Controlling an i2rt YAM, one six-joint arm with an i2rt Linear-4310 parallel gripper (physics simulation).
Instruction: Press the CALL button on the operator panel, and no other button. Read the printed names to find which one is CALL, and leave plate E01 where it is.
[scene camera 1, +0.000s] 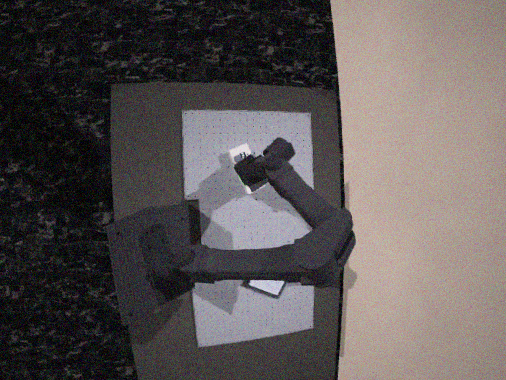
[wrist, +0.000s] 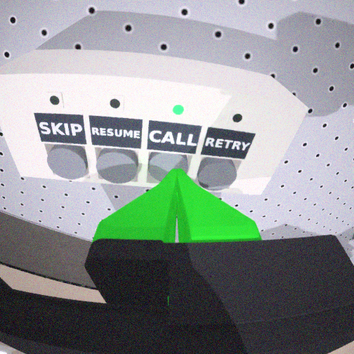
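Where they show: gripper, fingertip midpoint: (scene camera 1: 243, 177); arm's base, link origin: (scene camera 1: 159, 263).
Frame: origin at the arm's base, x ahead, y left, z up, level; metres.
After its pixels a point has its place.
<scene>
The white operator panel (scene camera 1: 240, 149) {x 0.323, y 0.230, z -0.219 m} (wrist: 145, 90) carries a row of round grey buttons under printed names: SKIP, RESUME, CALL and RETRY, left to right in the wrist view. The small lamp (wrist: 178, 109) above the CALL label (wrist: 172, 137) is lit green; the other three lamps are dark. My gripper (wrist: 176, 177) is shut and empty, its green fingertips at the lower edge of the CALL button (wrist: 166, 164) and overlapping it in the view. In the scene view the gripper's black body covers much of the panel. Plate E01 cannot be identified by its print.
A white plate with a dark rim (scene camera 1: 268, 287) {x 0.274, y -0.304, z -0.253 m} lies on the perforated white board (scene camera 1: 280, 315) {x 0.287, y -0.459, z -0.272 m}, partly hidden under the arm (scene camera 1: 250, 262) {x 0.205, y -0.008, z 0.169 m}. The board rests on a dark table (scene camera 1: 145, 105) {x 0.046, y 0.493, z -0.284 m}. A pale beige surface (scene camera 1: 425, 175) lies to the right.
</scene>
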